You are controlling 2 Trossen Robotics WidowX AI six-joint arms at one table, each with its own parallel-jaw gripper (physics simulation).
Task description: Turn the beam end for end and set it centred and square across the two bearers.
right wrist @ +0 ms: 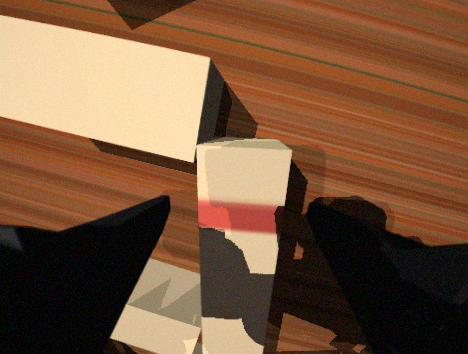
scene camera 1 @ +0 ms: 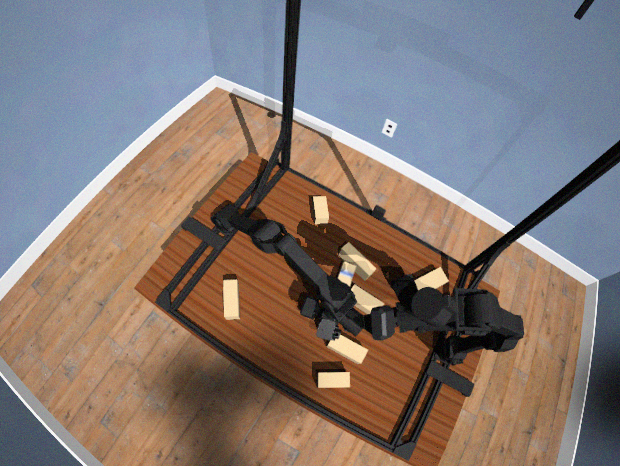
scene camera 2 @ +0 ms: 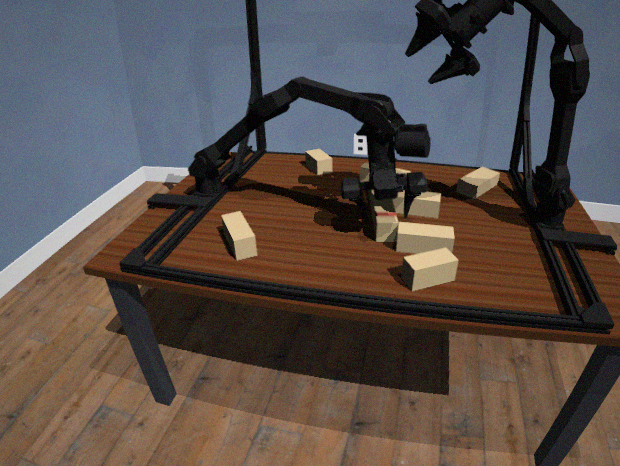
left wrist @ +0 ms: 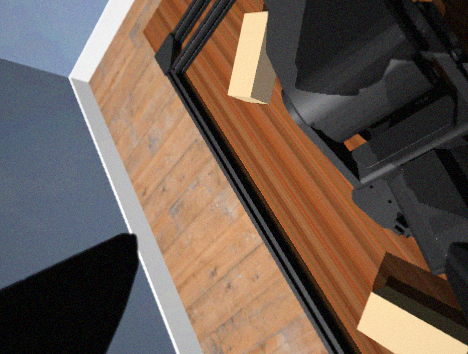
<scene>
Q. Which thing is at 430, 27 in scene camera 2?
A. My left gripper.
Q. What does the beam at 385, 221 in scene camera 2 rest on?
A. The table.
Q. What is my left gripper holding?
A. Nothing.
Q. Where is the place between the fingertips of my right gripper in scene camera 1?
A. At 330, 321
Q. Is my left gripper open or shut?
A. Open.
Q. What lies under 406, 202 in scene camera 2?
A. My right gripper.
</scene>
